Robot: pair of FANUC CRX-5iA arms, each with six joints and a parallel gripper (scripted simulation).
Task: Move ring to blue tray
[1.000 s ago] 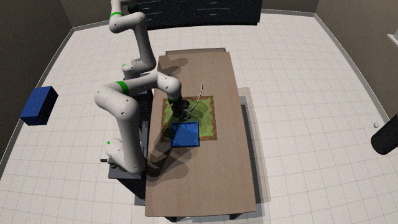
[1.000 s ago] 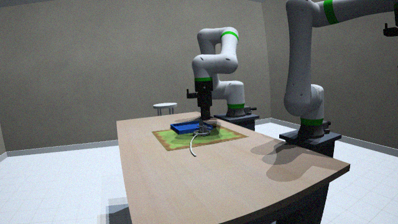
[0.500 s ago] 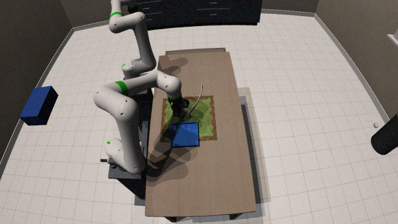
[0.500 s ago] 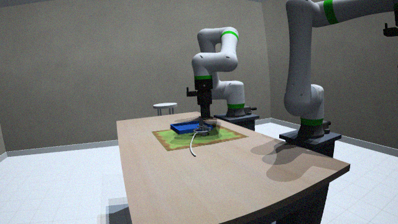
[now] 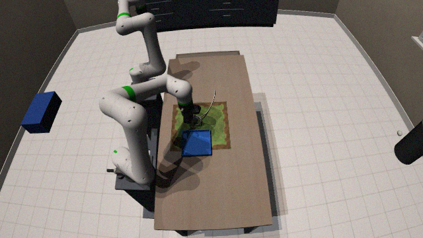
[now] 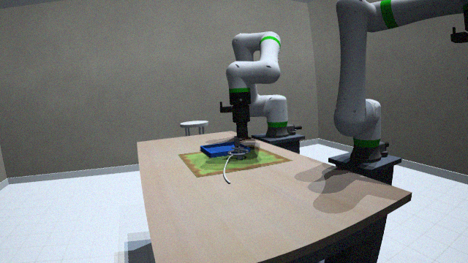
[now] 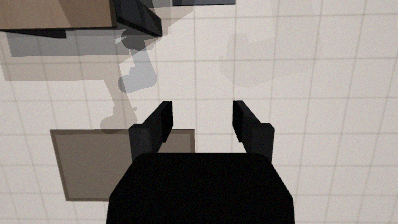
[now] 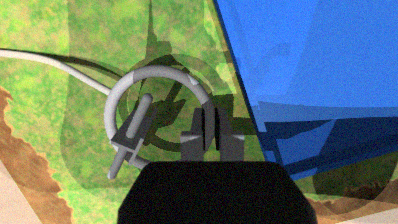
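The grey stake lies 6 cm to the left of my right hand, 1 cm below it and 1 cm ahead of it. The rest, counted from my right hand: blue tray (13 cm to the right, 3 cm below, 1 cm ahead); brown mat (5 cm below, 4 cm ahead, 1 cm to the left); pale ring (4 cm to the left, 1 cm below, 1 cm ahead).
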